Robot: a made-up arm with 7 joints.
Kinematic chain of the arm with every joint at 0, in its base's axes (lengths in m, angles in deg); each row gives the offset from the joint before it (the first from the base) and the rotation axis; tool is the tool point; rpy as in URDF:
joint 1: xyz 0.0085 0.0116 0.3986 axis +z
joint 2: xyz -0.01 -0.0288 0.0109 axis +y
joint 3: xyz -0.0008 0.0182 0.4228 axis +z
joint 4: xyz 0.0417 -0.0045 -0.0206 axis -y
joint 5: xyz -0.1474 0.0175 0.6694 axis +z
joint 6: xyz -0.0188 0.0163 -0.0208 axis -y
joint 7: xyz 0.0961 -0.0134 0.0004 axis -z
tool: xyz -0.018 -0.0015 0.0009 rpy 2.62 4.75 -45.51
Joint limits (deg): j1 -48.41..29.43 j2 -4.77..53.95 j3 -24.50..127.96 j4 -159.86..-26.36 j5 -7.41..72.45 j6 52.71..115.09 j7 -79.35..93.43
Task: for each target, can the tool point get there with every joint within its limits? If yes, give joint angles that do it. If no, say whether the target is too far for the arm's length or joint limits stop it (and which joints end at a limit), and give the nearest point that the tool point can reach.
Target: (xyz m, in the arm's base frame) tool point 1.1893 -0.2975 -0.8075
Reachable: no: too far | nearest point 0.7278 -0.1767 -0.0384 | short by 0.905 m
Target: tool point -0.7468 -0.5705 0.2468
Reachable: no: joint limits stop it (at a limit: joint 1, joint 3, joint 4, joint 6, joint 7) | nearest point -0.4674 0.0714 0.3441 | short by 0.707 m
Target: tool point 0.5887 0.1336 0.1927
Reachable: yes | joints -30.39 21.16 39.83 -140.01 24.54 100.46 -15.28
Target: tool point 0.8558 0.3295 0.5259
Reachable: yes | joints -3.12 29.52 27.70 -91.66 56.25 66.97 -35.12
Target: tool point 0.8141 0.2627 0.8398
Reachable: yes | joints 17.29 10.24 0.48 -87.78 31.03 77.41 -34.53
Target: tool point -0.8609 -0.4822 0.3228
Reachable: no: joint limits stop it (at a limit: joint 1, joint 3, joint 4, joint 6, joint 7) | nearest point -0.4755 0.0718 0.3760 | short by 0.677 m
